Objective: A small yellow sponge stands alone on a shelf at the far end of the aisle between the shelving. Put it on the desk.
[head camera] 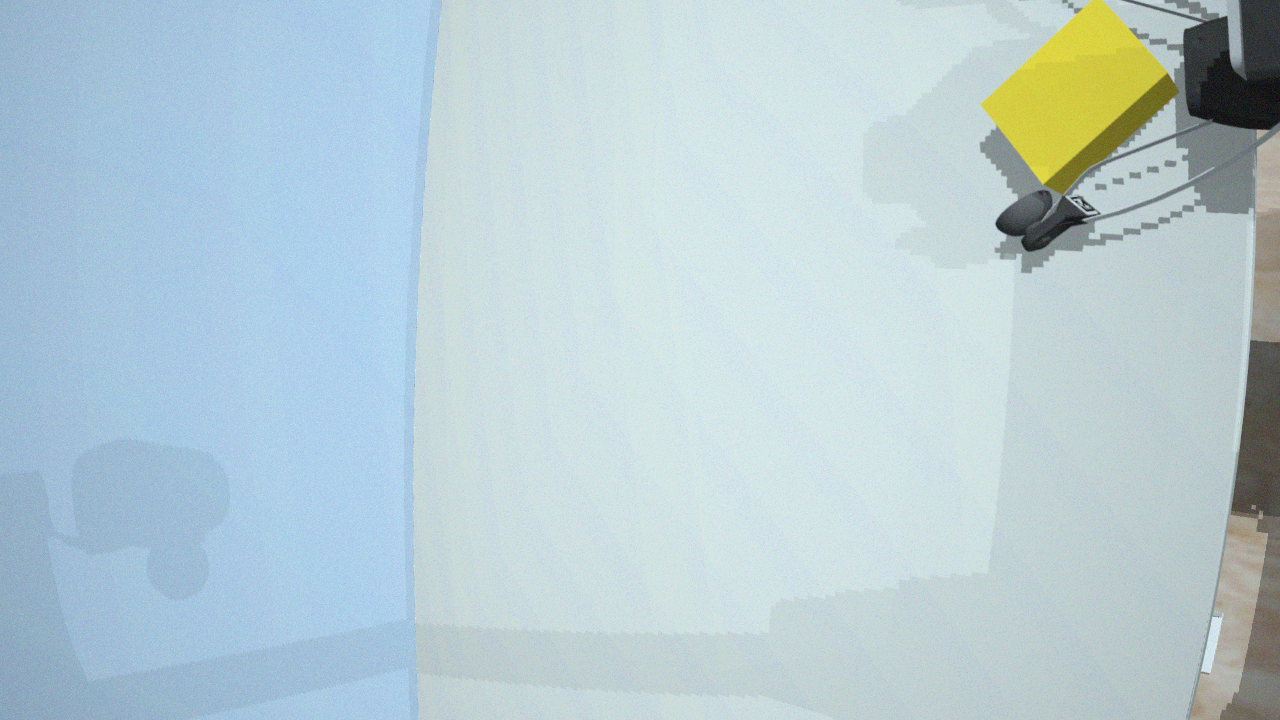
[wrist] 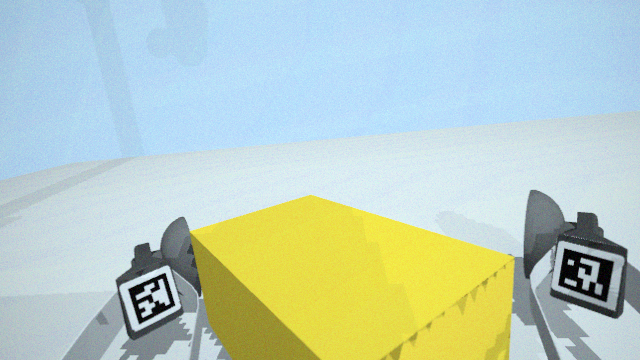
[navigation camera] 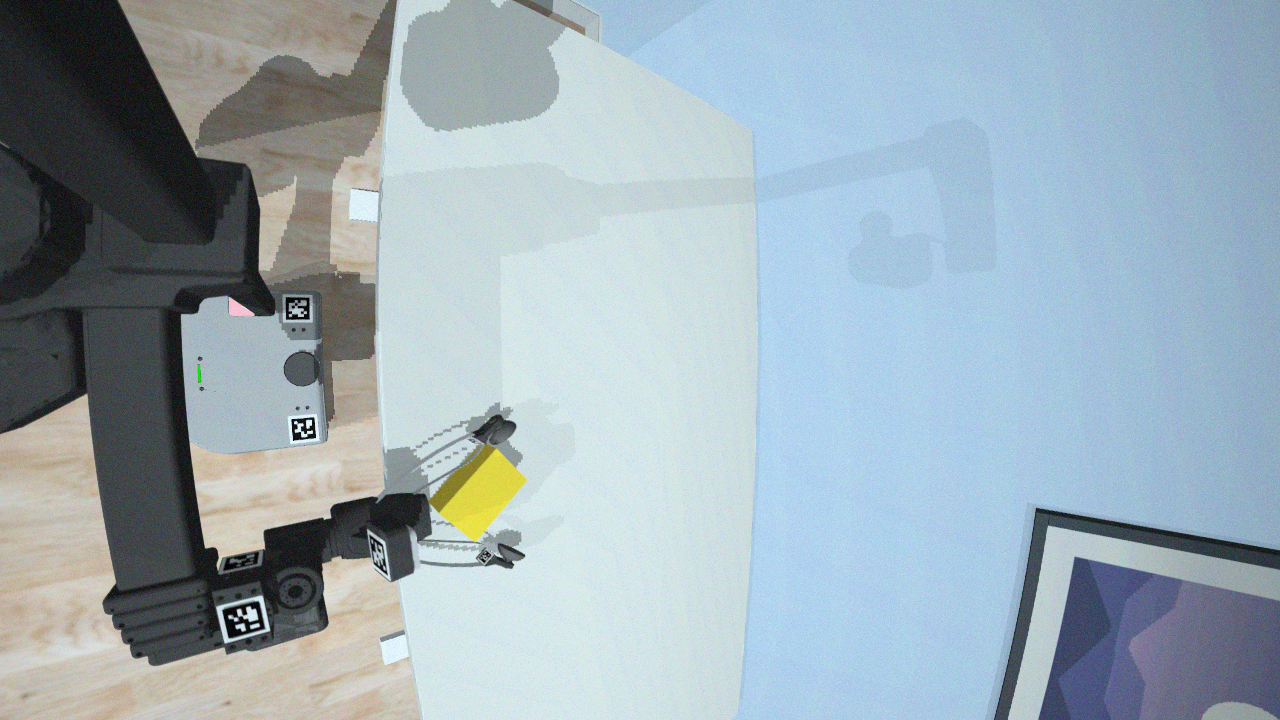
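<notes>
The yellow sponge [head camera: 1078, 94] [navigation camera: 478, 494] [wrist: 340, 260] lies flat on the pale desk [head camera: 716, 358] [navigation camera: 626, 376] [wrist: 75, 240], near its front edge and turned at an angle. My gripper [navigation camera: 499, 492] [wrist: 352, 233] is open around the sponge, low over the desk top. In the wrist view a gap shows between the right fingertip and the sponge; the left fingertip is very close to the sponge's left corner, and I cannot tell whether they touch. In the head view one fingertip shows beside the sponge's lower corner. The underside of the sponge is hidden.
A light blue wall [head camera: 205, 268] [navigation camera: 895, 402] [wrist: 320, 75] stands behind the desk. A framed picture [navigation camera: 1017, 617] hangs at the lower right in the navigation view. My grey base [navigation camera: 241, 402] stands on the wooden floor [navigation camera: 259, 501] by the desk's front edge. Arm shadows fall on desk and wall.
</notes>
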